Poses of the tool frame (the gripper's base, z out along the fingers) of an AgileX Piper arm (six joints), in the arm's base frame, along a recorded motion.
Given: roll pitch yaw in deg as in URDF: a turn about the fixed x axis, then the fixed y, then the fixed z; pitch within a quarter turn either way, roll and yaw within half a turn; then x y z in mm.
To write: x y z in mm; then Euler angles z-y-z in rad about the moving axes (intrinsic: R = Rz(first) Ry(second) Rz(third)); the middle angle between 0 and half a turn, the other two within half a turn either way. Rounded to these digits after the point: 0 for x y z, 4 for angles.
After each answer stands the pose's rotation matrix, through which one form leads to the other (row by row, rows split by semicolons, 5 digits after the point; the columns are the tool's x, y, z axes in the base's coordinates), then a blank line. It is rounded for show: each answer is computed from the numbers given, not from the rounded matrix.
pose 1, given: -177.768, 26.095, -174.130, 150, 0, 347
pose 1, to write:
150, 0, 347, 0.0141, 2.6846, -0.0793
-0.89336 -0.08515 0.44121; -0.09185 0.99575 0.00621; -0.43986 -0.03498 -0.89738

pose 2, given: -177.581, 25.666, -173.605, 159, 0, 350
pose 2, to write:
159, 0, 350, 0.0144, 2.6918, -0.0876
-0.89573 -0.09312 0.43475; -0.10039 0.99493 0.00626; -0.43312 -0.03804 -0.90053

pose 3, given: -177.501, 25.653, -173.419, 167, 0, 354
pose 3, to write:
167, 0, 354, 0.0144, 2.6919, -0.0905
-0.89549 -0.09575 0.43466; -0.10331 0.99463 0.00625; -0.43292 -0.03930 -0.90058

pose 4, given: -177.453, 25.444, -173.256, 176, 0, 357
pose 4, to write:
176, 0, 357, 0.0145, 2.6954, -0.0931
-0.89676 -0.09836 0.43145; -0.10604 0.99434 0.00627; -0.42963 -0.04013 -0.90211

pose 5, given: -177.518, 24.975, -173.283, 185, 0, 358
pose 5, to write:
185, 0, 358, 0.0149, 2.7037, -0.0927
-0.90027 -0.09870 0.42400; -0.10603 0.99434 0.00633; -0.42222 -0.03926 -0.90564

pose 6, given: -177.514, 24.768, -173.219, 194, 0, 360
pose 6, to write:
194, 0, 360, 0.0151, 2.7073, -0.0937
-0.90166 -0.09992 0.42074; -0.10721 0.99422 0.00635; -0.41895 -0.03939 -0.90716

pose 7, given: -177.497, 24.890, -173.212, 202, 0, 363
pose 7, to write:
202, 0, 363, 0.0150, 2.7051, -0.0938
-0.90076 -0.09983 0.42269; -0.10722 0.99422 0.00633; -0.42088 -0.03962 -0.90625

